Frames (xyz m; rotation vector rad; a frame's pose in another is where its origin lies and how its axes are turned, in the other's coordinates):
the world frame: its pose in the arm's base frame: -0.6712 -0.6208 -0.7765 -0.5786 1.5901 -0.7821
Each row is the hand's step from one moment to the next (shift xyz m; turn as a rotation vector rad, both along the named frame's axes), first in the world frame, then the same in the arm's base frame.
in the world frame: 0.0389 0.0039 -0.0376 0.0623 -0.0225 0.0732
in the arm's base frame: -0.0432 -0.0202 -0.0259 0.0604 -0.0729 -0.0279
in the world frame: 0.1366 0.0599 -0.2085 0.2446 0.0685 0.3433
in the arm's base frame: -0.2242 -0.0284 -0.1211 0.3018 -0.1937 -0.2320
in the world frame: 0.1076 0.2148 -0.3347 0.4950 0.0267 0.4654
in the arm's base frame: -0.3343 0.1144 -0.2119 0.3781 -0.4269 -0.3703
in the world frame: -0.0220 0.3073 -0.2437 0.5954 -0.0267 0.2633
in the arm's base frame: -0.2177 0.2558 -0.2037 0.1594 -0.5029 -0.3824
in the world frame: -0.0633 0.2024 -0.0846 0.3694 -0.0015 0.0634
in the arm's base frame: -0.0606 0.1923 -0.1072 0.0014 -0.2858 -0.2424
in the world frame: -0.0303 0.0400 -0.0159 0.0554 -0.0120 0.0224
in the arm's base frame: -0.0082 0.0511 -0.0097 0.0122 -0.0526 -0.0282
